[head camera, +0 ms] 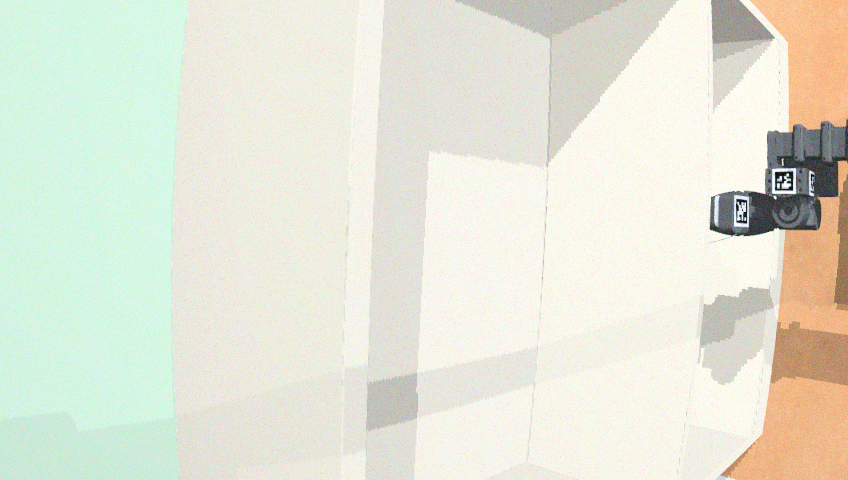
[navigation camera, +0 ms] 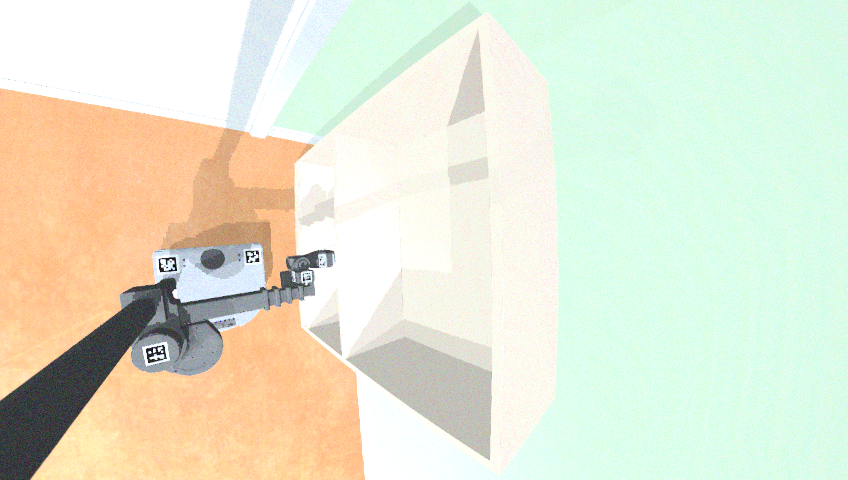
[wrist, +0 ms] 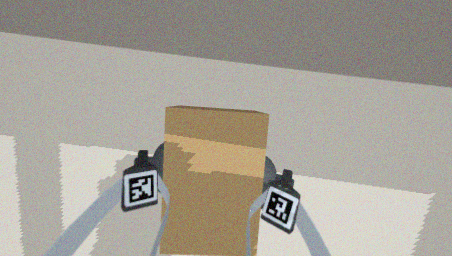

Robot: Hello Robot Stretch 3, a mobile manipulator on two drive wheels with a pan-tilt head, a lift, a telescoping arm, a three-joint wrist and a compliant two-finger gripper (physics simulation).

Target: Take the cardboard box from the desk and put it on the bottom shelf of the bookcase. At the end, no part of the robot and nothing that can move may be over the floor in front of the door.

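Places are measured from the robot's base along level axes (x down, y ahead, z right), in centimetres.
Where they show: gripper, fingertip midpoint: (wrist: 215, 164); robot's base, origin of the base link: (navigation camera: 212, 257).
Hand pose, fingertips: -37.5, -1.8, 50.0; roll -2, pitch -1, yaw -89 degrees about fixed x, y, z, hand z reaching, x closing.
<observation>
Each offset is from my fingertips to the centre of the thing, as dx, dy, dz. "pt": to the spot under its first point. Level surfaces: height alone.
The cardboard box {-0.4, +0.0, -2.4} (wrist: 212, 220), tan and upright in the wrist view, is between the two fingertips of my gripper (wrist: 215, 164), which is shut on it. In the head and navigation views the body of the gripper reaches into the lowest visible compartment of the white bookcase {pt -68.5, +3.4, -6.7} (head camera: 267, 237) (navigation camera: 523, 237); the fingers and the box are hidden there behind the shelf board above. In the wrist view a pale surface with patches of light lies behind the box. Whether the box touches the bottom shelf I cannot tell. The desk cannot be made out.
My base (navigation camera: 208, 282) stands on the orange floor {dx +37.5} (navigation camera: 89, 178) in front of the bookcase, with the arm (navigation camera: 229, 304) stretched towards it. A white door (navigation camera: 119, 47) and its frame {pt -21.4, +54.4, -33.4} (navigation camera: 285, 59) are at the upper left. The green wall (head camera: 89, 178) (navigation camera: 684, 237) borders the bookcase.
</observation>
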